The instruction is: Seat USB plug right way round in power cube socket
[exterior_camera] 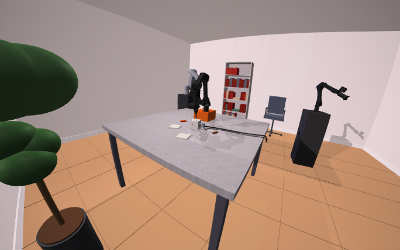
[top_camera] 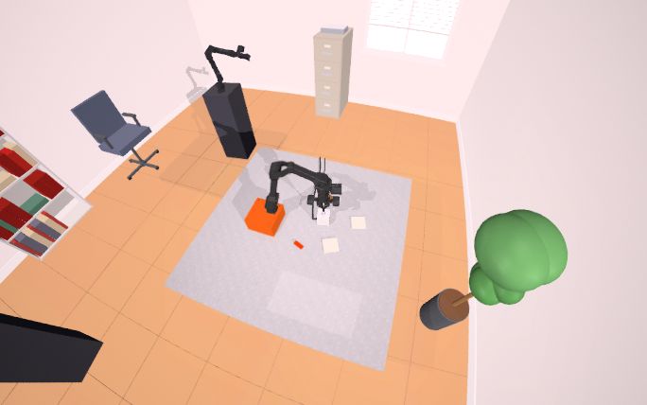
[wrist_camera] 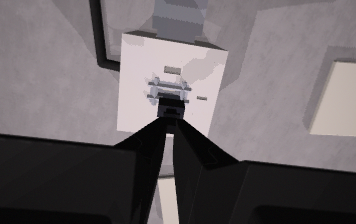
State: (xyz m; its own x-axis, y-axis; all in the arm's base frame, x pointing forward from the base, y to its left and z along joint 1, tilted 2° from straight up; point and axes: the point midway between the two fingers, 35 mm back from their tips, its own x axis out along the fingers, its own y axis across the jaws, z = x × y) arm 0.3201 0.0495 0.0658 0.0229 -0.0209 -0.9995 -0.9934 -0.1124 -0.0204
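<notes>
Right now my gripper tip is 6 cm above the usb socket. Round my gripper tip: black usb plug 2 cm below; red block 12 cm behind, 21 cm to the right, 12 cm below; brown block 2 cm ahead, 20 cm to the left, 12 cm below.
</notes>
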